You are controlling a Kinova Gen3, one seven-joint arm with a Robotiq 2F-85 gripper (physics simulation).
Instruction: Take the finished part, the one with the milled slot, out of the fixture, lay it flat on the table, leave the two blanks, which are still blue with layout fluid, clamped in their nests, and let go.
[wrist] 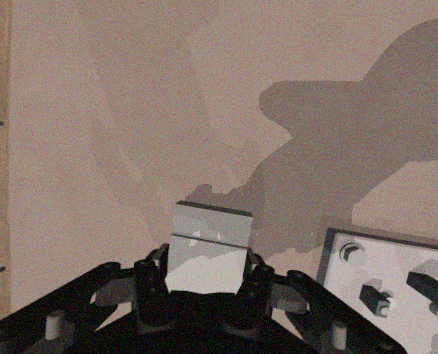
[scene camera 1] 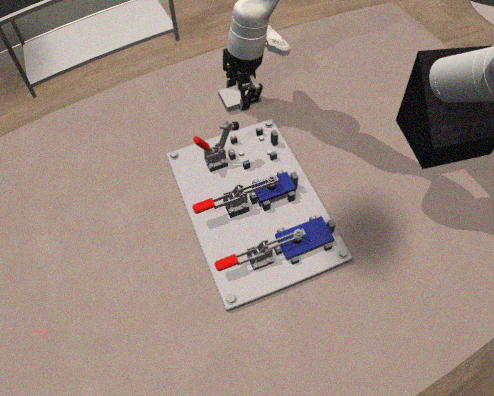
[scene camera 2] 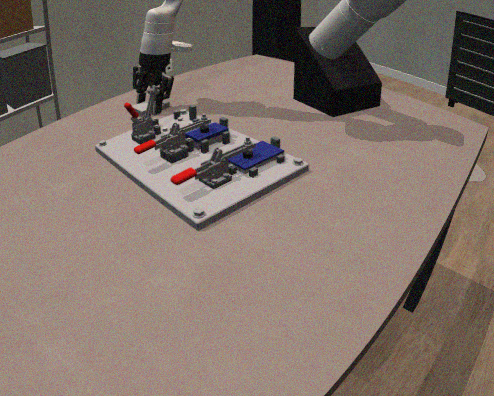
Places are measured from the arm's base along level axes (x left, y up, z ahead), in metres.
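Pixels of known places: gripper, fingertip midpoint: (wrist: 206,256) (scene camera 1: 237,99); arm's base, origin of the base link: (scene camera 1: 447,80) (scene camera 2: 324,45).
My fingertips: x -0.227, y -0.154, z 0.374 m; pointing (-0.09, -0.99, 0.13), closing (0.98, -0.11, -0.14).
For each thing: its top centre in the pictures, then the offset to it from my fingertips. "*": a spot on its surface instead.
- finished part, middle of its top: (wrist: 205,260) (scene camera 1: 239,93) (scene camera 2: 149,103) dx +0.001, dy +0.016, dz -0.006 m
- smaller blue blank, middle of its top: (scene camera 2: 206,130) (scene camera 1: 273,186) dx +0.272, dy +0.037, dz +0.018 m
- larger blue blank, middle of its top: (scene camera 2: 254,153) (scene camera 1: 304,236) dx +0.381, dy +0.027, dz +0.003 m
- far nest's toggle clamp, surface spot: (scene camera 2: 143,131) (scene camera 1: 215,160) * dx +0.175, dy +0.032, dz +0.101 m
- taller pin, middle of its top: (scene camera 1: 274,132) (scene camera 2: 192,105) dx +0.159, dy +0.044, dz -0.027 m
The finished part (scene camera 1: 230,98) (scene camera 2: 145,106) (wrist: 207,267) is a pale grey block with a dark slot line across its top in the wrist view. My gripper (scene camera 1: 239,95) (scene camera 2: 150,104) (wrist: 206,256) is shut on it, beyond the far end of the fixture plate (scene camera 1: 190,175) (scene camera 2: 240,192) (wrist: 345,290). The part looks level and very low over the table; whether it touches is hard to tell. The smaller blue blank (scene camera 1: 285,186) (scene camera 2: 217,131) and the larger blue blank (scene camera 1: 315,237) (scene camera 2: 265,152) sit in their nests under lowered clamp arms. The far nest is empty.
The far nest's toggle clamp (scene camera 1: 216,159) (scene camera 2: 143,131) stands open, its arm raised near my gripper. Short posts and a taller pin (scene camera 1: 274,137) (scene camera 2: 192,112) stand around that nest. The robot's black base (scene camera 1: 425,110) (scene camera 2: 335,90) is on the table, to the right of the plate.
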